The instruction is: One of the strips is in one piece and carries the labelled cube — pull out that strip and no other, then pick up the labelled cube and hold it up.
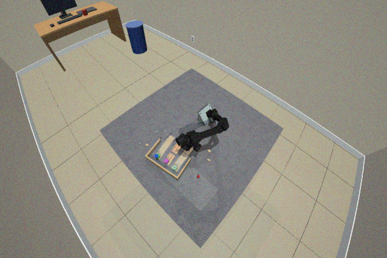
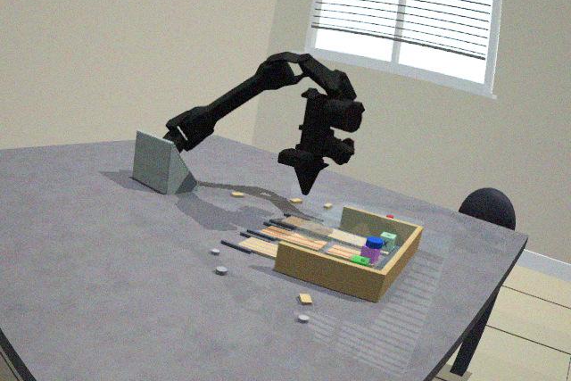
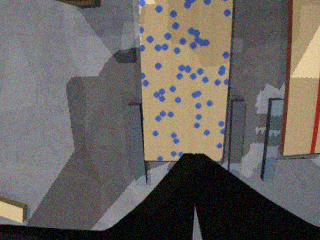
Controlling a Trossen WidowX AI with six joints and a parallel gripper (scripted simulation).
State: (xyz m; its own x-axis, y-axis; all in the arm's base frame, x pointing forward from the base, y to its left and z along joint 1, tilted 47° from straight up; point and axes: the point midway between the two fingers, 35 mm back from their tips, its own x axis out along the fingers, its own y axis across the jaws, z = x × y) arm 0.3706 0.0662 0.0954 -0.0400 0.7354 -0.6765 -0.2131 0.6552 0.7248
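My gripper tip is 90 mm short of the strip, 20 mm to the right of it and 70 mm above it.
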